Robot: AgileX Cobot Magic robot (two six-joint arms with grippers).
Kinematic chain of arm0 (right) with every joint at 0, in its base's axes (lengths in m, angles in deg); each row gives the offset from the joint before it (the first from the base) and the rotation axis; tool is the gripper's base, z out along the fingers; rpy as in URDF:
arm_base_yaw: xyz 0 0 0.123 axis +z
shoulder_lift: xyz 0 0 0 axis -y
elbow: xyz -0.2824 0 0.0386 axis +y
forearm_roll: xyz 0.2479 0 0.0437 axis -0.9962 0 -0.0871
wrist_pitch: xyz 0 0 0 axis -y
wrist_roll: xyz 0.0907 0 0.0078 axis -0.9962 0 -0.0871
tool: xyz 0 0 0 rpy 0 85 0
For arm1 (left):
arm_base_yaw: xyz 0 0 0.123 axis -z
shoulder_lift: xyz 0 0 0 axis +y
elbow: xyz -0.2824 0 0.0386 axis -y
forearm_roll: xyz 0.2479 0 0.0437 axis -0.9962 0 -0.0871
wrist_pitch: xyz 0 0 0 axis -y
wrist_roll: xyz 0.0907 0 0.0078 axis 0.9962 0 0.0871
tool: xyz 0 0 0 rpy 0 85 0
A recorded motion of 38 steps. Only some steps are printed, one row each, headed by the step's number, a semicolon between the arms.
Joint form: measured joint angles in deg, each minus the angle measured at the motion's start. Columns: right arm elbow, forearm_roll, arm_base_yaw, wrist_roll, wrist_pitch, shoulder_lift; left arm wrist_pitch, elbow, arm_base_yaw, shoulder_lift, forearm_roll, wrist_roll.
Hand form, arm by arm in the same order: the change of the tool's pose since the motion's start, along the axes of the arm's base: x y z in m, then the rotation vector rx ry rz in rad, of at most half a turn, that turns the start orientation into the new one. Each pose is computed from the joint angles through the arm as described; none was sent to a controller.
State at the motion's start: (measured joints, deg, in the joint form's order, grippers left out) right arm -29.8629 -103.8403 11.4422 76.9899 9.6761 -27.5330; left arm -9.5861 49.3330 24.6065 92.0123 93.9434 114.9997
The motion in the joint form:
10: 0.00 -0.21 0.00 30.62 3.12 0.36; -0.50 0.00 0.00 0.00 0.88 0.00
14: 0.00 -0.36 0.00 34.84 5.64 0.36; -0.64 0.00 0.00 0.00 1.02 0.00
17: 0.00 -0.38 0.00 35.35 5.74 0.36; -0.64 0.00 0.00 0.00 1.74 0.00
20: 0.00 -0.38 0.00 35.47 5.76 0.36; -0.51 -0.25 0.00 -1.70 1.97 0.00
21: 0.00 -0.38 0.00 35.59 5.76 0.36; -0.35 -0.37 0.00 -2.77 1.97 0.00
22: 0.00 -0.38 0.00 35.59 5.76 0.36; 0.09 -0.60 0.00 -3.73 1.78 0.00
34: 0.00 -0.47 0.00 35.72 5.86 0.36; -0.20 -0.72 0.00 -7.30 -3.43 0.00
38: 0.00 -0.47 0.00 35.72 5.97 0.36; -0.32 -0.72 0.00 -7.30 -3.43 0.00
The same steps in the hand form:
10: -0.0012 -0.0050 -0.0007 -0.5238 0.0039 -0.0943; -0.0002 -0.0007 0.0003 -0.0162 0.0067 0.0025
14: -0.0013 -0.0089 -0.0018 -0.5919 0.0278 -0.1369; -0.0003 -0.0009 0.0004 -0.0194 0.0079 0.0021
17: -0.0013 -0.0090 -0.0019 -0.6003 0.0289 -0.1389; -0.0002 -0.0010 0.0006 -0.0284 0.0120 0.0098
20: -0.0013 -0.0091 -0.0019 -0.6024 0.0291 -0.1393; -0.0034 0.0007 0.0091 -0.0407 -0.0100 0.0136
21: -0.0013 -0.0091 -0.0019 -0.6045 0.0292 -0.1394; -0.0054 0.0019 0.0146 -0.0461 -0.0255 0.0156
22: -0.0013 -0.0091 -0.0019 -0.6045 0.0292 -0.1394; -0.0073 0.0036 0.0187 -0.0447 -0.0395 0.0196
34: -0.0013 -0.0092 -0.0020 -0.6052 0.0305 -0.1407; -0.0153 0.0066 0.0369 -0.0047 -0.1243 -0.0367
38: -0.0013 -0.0094 -0.0020 -0.6050 0.0316 -0.1424; -0.0154 0.0065 0.0369 -0.0058 -0.1238 -0.0384

